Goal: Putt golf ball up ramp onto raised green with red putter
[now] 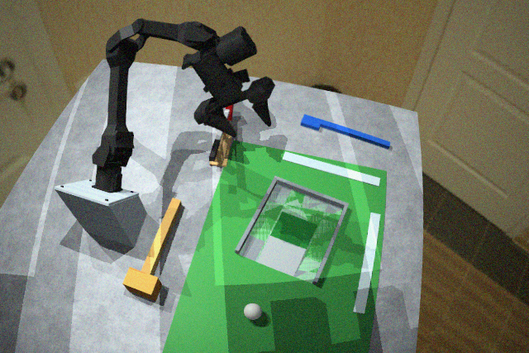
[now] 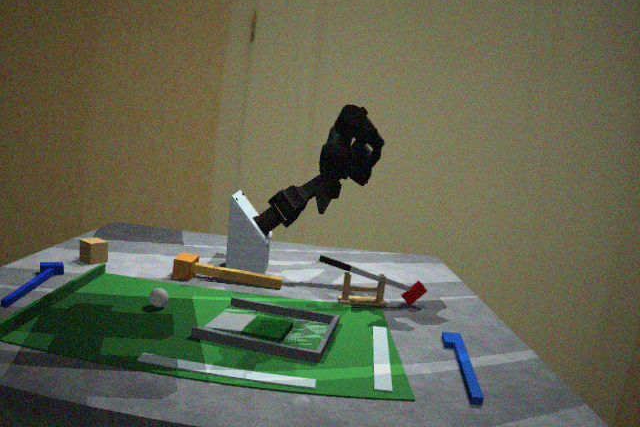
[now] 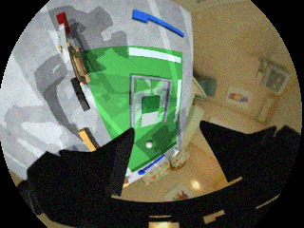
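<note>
The wooden stand is 130 mm behind my gripper tip, 120 mm to the left of it and 220 mm below it. Round my gripper tip: wooden cube: 170 mm behind, 640 mm to the right, 230 mm below; then white golf ball: 100 mm ahead, 330 mm to the right, 230 mm below; then red putter: 140 mm behind, 150 mm to the left, 190 mm below.
</note>
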